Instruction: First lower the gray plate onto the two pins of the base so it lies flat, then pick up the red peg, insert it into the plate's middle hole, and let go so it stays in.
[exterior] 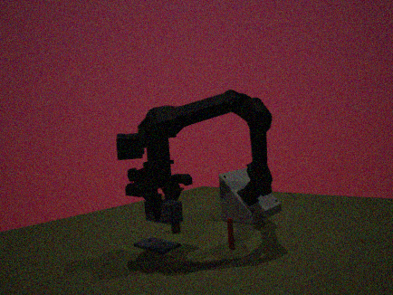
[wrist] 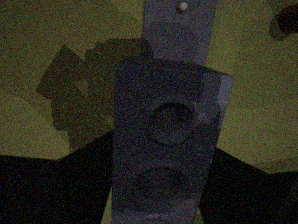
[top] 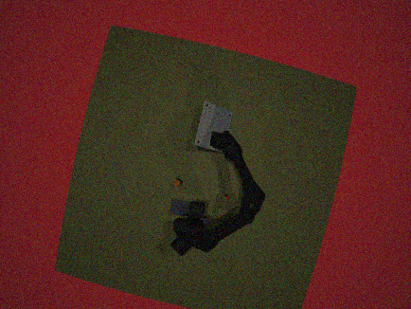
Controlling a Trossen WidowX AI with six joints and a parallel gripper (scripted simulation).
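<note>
Right now the red peg is 12 cm behind my gripper tip, 12 cm to the left of it and 6 cm below it. The rest, counted from my gripper tip: gray plate (3 cm above); orange cylinder (14 cm behind, 11 cm to the right, 6 cm below).
</note>
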